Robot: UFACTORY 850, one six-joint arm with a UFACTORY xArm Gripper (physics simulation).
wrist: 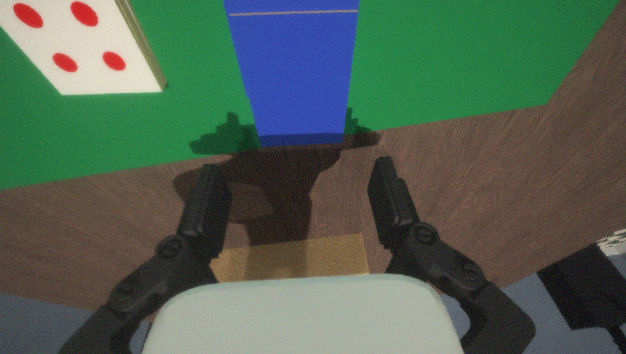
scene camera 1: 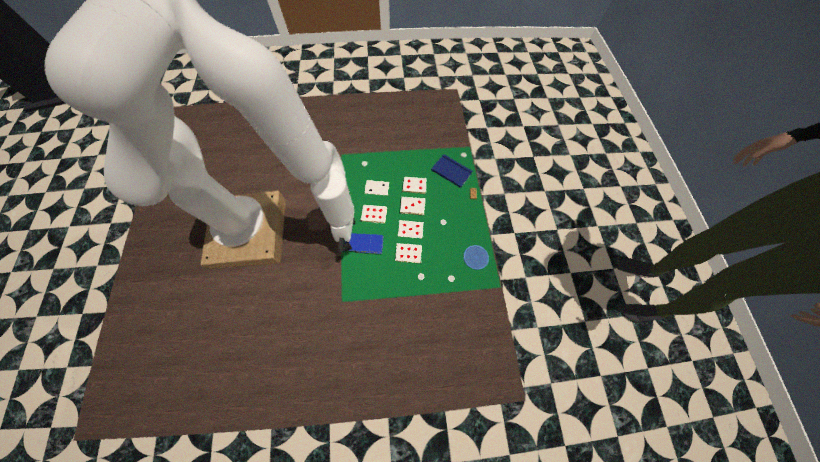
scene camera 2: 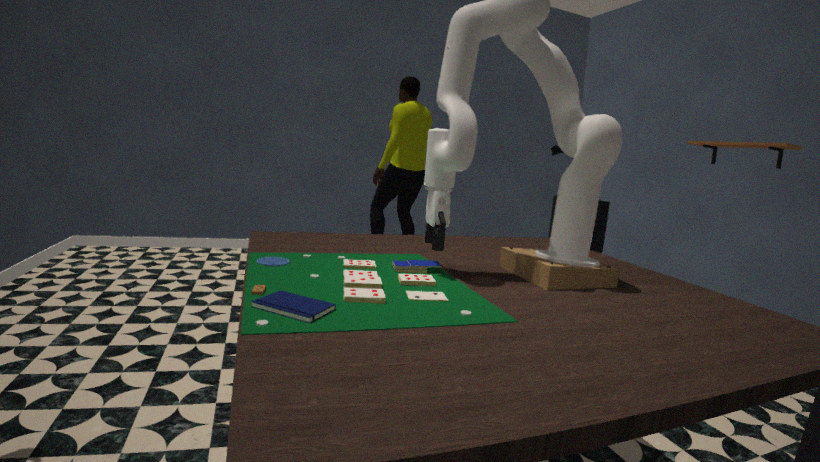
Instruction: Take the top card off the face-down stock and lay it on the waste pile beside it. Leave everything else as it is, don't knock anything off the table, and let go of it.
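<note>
The face-down blue stock (scene camera 1: 377, 244) (scene camera 2: 409, 268) (wrist: 294, 5) lies near the mat's robot-side edge. Its top card (scene camera 1: 360, 243) (scene camera 2: 429, 264) (wrist: 300, 75) is shifted toward the robot base, and its near end juts out past the stack in scene camera 2. The face-up waste pile with red pips (scene camera 1: 374, 214) (scene camera 2: 417, 278) (wrist: 90, 55) lies beside the stock, apart from it. My gripper (scene camera 1: 343, 250) (scene camera 2: 435, 246) (wrist: 299, 176) is open and empty. It hangs above the table at the card's jutting end, on the robot-base side, fingers spread wider than the card.
The green mat (scene camera 1: 367, 284) (scene camera 2: 367, 322) (wrist: 480, 60) also bears four face-up piles in a row, a white card with black pips (scene camera 1: 377, 187) (scene camera 2: 426, 295), a dark blue book (scene camera 1: 451, 171) (scene camera 2: 293, 305), a blue disc (scene camera 1: 476, 257) (scene camera 2: 272, 261), a small orange block (scene camera 1: 473, 193) (scene camera 2: 258, 289) and several white discs.
</note>
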